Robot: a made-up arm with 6 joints. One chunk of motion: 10 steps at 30 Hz.
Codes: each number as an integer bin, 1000 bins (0 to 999) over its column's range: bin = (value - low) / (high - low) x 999, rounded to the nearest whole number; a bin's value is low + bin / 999 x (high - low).
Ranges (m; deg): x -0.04..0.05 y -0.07..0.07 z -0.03..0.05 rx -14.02..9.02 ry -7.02..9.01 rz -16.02..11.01
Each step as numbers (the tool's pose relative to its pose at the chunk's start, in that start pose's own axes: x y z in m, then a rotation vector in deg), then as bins.
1 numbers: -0.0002 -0.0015 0.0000 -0.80 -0.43 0.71
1 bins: 442 489 375 573 411 618
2 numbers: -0.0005 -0.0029 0.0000 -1.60 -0.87 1.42
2 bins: 438 479 375 539 383 645
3 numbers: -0.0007 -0.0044 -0.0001 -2.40 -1.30 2.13
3 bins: 436 468 373 504 356 671
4 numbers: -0.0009 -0.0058 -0.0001 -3.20 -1.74 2.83
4 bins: 434 458 373 469 329 697
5 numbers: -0.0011 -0.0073 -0.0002 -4.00 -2.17 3.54
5 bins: 432 447 372 434 302 723
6 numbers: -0.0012 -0.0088 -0.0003 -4.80 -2.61 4.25
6 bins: 431 437 371 400 275 749
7 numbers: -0.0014 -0.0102 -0.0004 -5.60 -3.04 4.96
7 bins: 428 427 370 365 248 775
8 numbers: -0.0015 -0.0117 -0.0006 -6.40 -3.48 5.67
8 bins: 427 416 367 330 221 802
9 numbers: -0.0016 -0.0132 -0.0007 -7.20 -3.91 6.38
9 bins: 426 405 366 296 194 828
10 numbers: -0.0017 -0.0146 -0.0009 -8.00 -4.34 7.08
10 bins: 425 395 363 261 167 854
